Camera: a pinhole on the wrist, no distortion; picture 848 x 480 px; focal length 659.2 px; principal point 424.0 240.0 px. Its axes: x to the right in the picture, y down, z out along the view. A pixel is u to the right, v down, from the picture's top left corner.
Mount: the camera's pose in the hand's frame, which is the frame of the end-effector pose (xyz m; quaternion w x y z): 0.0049 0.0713 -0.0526 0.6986 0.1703 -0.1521 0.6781
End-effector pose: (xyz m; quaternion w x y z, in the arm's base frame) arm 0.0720 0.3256 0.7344 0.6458 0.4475 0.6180 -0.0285
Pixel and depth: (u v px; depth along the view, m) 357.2 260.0 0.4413
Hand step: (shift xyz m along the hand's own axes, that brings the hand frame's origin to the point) -0.0019 -0.1645 0.3233
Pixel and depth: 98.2 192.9 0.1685
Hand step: 0.0172 -0.0784 0.0610
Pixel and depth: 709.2 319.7 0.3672
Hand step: -0.0273 0.0515 0.3482
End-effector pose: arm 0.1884 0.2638 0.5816 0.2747 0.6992 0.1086 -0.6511
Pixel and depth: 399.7 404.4 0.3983
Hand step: -0.0875 -0.1166 0.3008
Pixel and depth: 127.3 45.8 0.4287
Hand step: 0.1324 -0.2948 0.2418
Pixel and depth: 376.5 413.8 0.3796
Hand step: -0.0890 -0.1196 0.2785
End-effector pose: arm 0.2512 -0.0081 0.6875 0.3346 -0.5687 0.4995 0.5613
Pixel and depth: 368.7 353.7 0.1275
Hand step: -0.0151 0.0056 0.0576
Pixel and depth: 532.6 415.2 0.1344
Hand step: -0.0276 0.0322 0.0787
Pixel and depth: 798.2 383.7 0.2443
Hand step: -0.0391 0.0882 0.2294
